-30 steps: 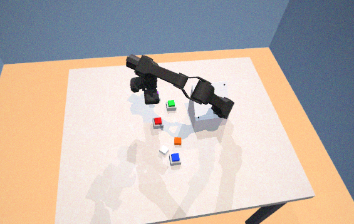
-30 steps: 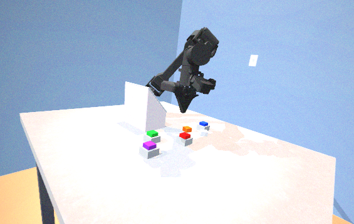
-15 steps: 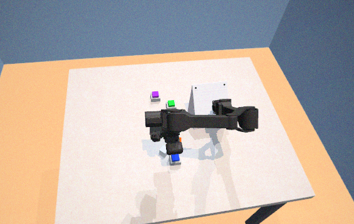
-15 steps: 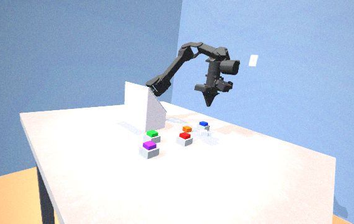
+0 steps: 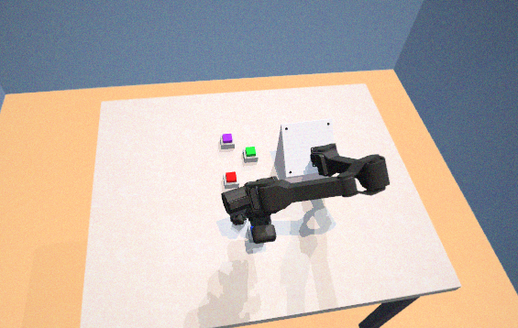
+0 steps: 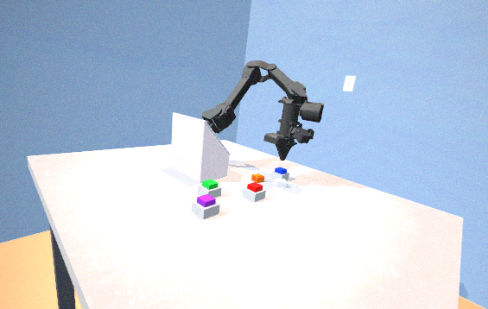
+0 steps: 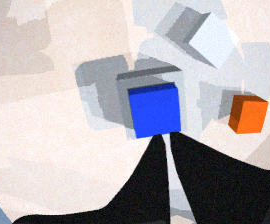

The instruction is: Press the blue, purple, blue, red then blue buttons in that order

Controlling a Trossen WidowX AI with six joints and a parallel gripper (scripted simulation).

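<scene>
Right now my gripper tip is 4 cm above the blue button. From my gripper tip the other things lie so: white block 6 cm to the right, 6 cm below, 4 cm ahead; red button 21 cm to the right, 4 cm below, 4 cm ahead; orange block 9 cm to the right, 6 cm below, 3 cm behind.
</scene>
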